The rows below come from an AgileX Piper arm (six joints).
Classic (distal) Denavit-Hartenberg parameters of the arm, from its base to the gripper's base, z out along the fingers. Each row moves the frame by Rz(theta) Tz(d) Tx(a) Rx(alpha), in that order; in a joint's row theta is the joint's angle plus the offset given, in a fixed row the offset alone. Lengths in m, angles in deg.
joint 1: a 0  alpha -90  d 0.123  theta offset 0
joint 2: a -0.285  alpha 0  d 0  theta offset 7.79
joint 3: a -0.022  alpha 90  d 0  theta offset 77.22
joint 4: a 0  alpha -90  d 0.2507  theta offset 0
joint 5: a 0  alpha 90  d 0  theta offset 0
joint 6: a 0  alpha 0  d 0.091  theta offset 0
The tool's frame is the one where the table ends.
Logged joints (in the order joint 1, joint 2, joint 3, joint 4, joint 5, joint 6), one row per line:
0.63 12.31 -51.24 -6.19 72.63 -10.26
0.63 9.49 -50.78 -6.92 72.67 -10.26
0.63 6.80 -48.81 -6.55 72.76 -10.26
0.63 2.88 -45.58 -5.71 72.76 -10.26
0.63 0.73 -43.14 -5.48 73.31 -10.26
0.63 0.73 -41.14 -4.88 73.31 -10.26
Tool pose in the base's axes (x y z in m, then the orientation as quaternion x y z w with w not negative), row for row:
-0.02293 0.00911 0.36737 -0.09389 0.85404 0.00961 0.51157
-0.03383 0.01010 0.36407 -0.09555 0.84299 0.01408 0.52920
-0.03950 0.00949 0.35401 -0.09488 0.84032 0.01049 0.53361
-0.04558 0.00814 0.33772 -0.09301 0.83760 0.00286 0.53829
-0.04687 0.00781 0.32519 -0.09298 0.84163 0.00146 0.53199
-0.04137 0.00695 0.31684 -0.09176 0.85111 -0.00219 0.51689
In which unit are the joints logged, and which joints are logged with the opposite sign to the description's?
The joints are logged in degrees. Opposite sign: joint 4.
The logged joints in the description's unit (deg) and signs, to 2 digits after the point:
0.63 12.31 -51.24 6.19 72.63 -10.26
0.63 9.49 -50.78 6.92 72.67 -10.26
0.63 6.80 -48.81 6.55 72.76 -10.26
0.63 2.88 -45.58 5.71 72.76 -10.26
0.63 0.73 -43.14 5.48 73.31 -10.26
0.63 0.73 -41.14 4.88 73.31 -10.26

